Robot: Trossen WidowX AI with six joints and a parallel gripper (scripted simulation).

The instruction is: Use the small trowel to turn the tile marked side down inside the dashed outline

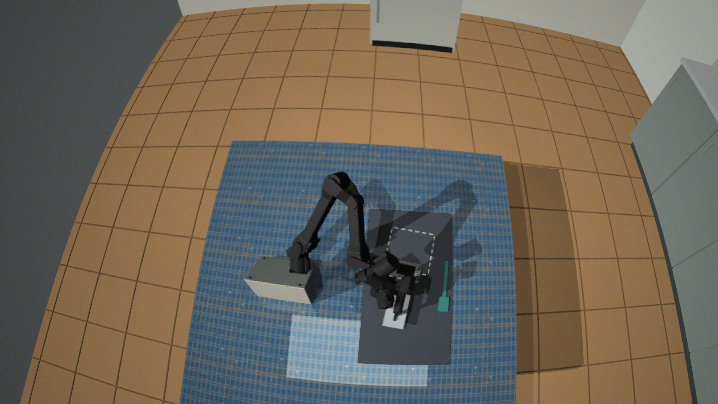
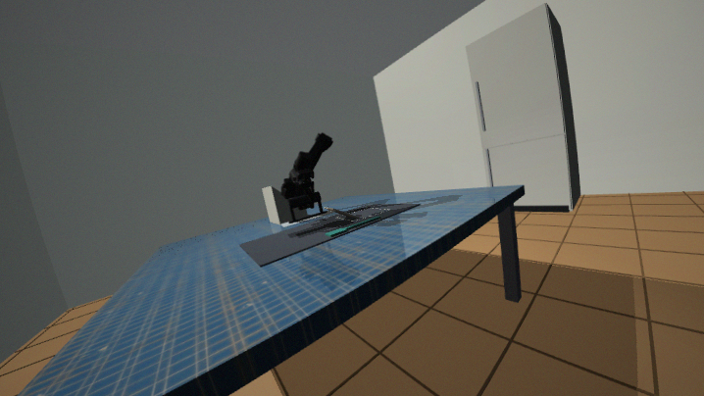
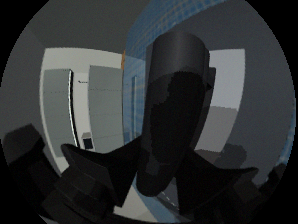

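My gripper tip is now 15 cm short of the teal trowel, 9 cm above it and 5 cm to the right of it. Also, from my gripper tip: white tile 11 cm to the left, 6 cm below, 1 cm behind.
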